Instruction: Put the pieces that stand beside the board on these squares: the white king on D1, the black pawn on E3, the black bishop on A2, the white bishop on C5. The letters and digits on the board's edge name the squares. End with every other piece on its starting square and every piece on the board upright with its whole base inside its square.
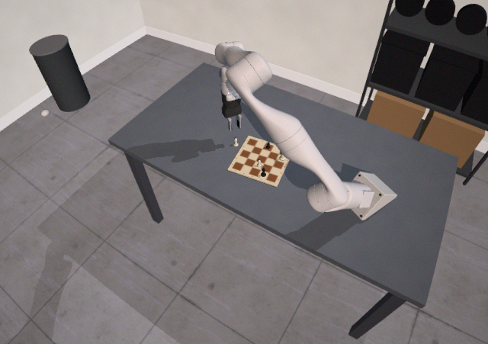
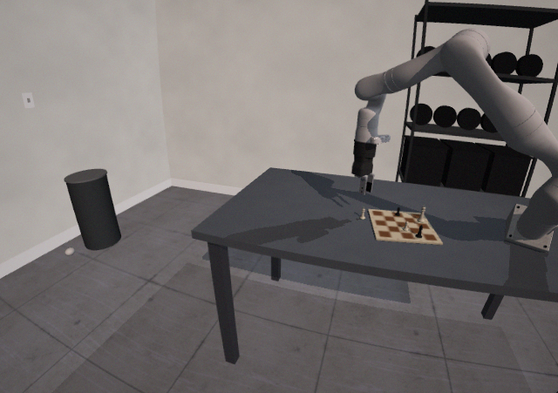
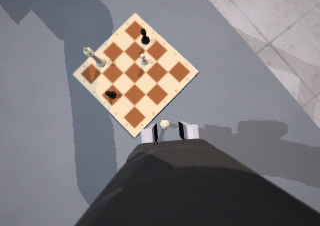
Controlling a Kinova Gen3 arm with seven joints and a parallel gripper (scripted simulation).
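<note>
Now: hand 100 mm above the white bishop. Round my hand: chessboard: 150 mm behind, 10 mm to the right, 120 mm below; black pawn: 120 mm behind, 80 mm to the right, 100 mm below; black bishop: 210 mm behind, 50 mm to the left, 90 mm below.
</note>
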